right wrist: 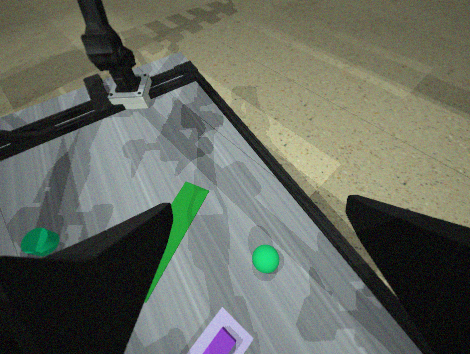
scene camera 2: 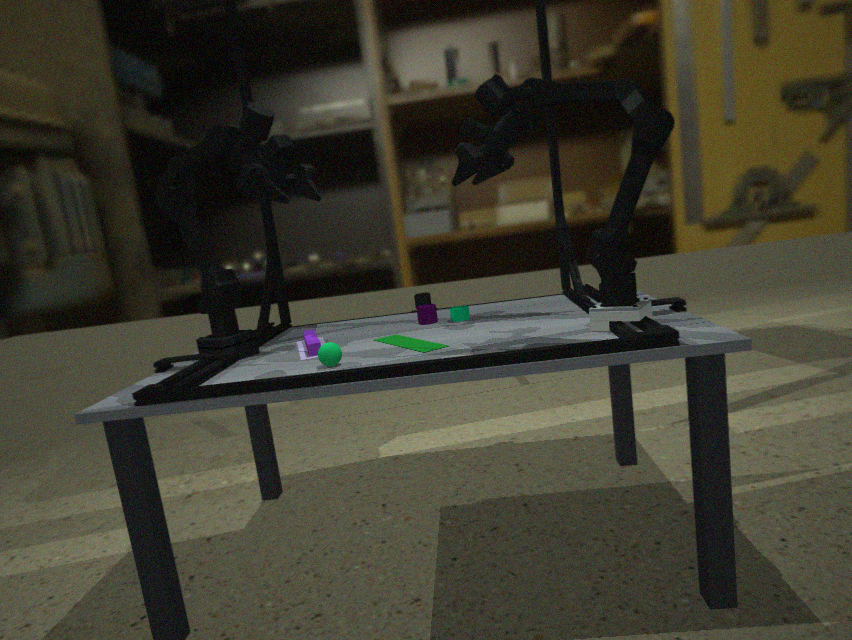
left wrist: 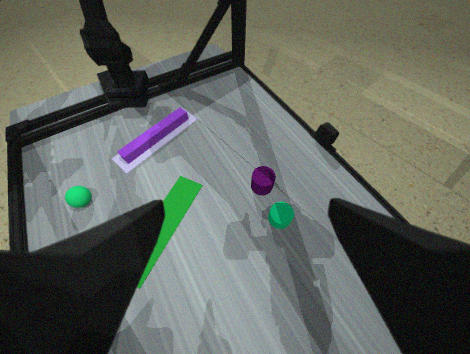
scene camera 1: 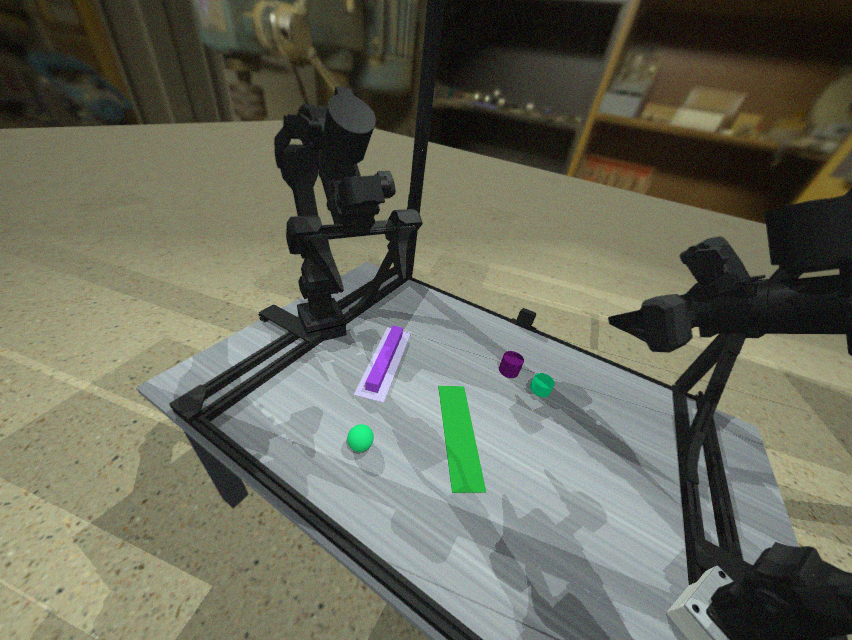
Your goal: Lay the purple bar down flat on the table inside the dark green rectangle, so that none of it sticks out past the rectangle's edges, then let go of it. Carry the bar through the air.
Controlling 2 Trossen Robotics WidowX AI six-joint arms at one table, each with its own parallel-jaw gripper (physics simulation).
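Pixels of known places: left gripper, between the fingertips: (scene camera 2: pixel 463 184) (left wrist: pixel 246 206) (scene camera 1: pixel 627 314); right gripper, between the fingertips: (right wrist: pixel 258 207) (scene camera 2: pixel 304 200) (scene camera 1: pixel 374 285); left arm's base, origin of its link: (right wrist: pixel 128 84) (scene camera 2: pixel 620 303) (scene camera 1: pixel 741 625); right arm's base, origin of its link: (scene camera 2: pixel 225 334) (left wrist: pixel 125 80) (scene camera 1: pixel 320 310).
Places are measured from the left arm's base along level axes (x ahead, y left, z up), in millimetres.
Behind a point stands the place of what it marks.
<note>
The purple bar (scene camera 1: pixel 384 358) {x 664, y 238, z -18 mm} (scene camera 2: pixel 312 343) {x 609, y 294, z -18 mm} (left wrist: pixel 154 135) {x 667, y 221, z -19 mm} (right wrist: pixel 220 343) {x 614, y 282, z -18 mm} lies flat on a pale lavender rectangle at the table's left in both scene views; part of it is cut off in the right wrist view. The green rectangle (scene camera 1: pixel 461 440) {x 414, y 174, z -46 mm} (scene camera 2: pixel 411 343) {x 420, y 175, z -46 mm} (left wrist: pixel 176 212) {x 462, y 140, z -46 mm} (right wrist: pixel 184 217) {x 399, y 197, z -46 mm} lies flat near the table's middle with no object on it, partly hidden by a finger in each wrist view. My left gripper (scene camera 2: pixel 465 181) {x 337, y 1, z 292 mm} (left wrist: pixel 246 206) {x 337, y 1, z 292 mm} is open and empty, high above the table. My right gripper (scene camera 2: pixel 302 198) {x 521, y 332, z 294 mm} (right wrist: pixel 258 207) {x 521, y 332, z 294 mm} is open and empty, high above the table, near the bar's side.
A green ball (scene camera 1: pixel 360 438) {x 478, y 367, z -2 mm} (scene camera 2: pixel 329 354) {x 475, y 380, z -18 mm} (left wrist: pixel 78 196) {x 483, y 347, z -5 mm} (right wrist: pixel 265 259) {x 497, y 360, z 1 mm} lies in front of the bar. A dark purple cylinder (scene camera 1: pixel 511 364) {x 514, y -36, z -2 mm} (scene camera 2: pixel 427 314) {x 513, y -35, z -20 mm} (left wrist: pixel 263 180) {x 517, y -55, z 0 mm} and a teal cylinder (scene camera 1: pixel 542 385) {x 438, y -73, z -14 mm} (scene camera 2: pixel 459 314) {x 435, y -68, z -29 mm} (left wrist: pixel 281 215) {x 442, y -88, z -15 mm} stand behind the green rectangle. Black rails frame the table.
</note>
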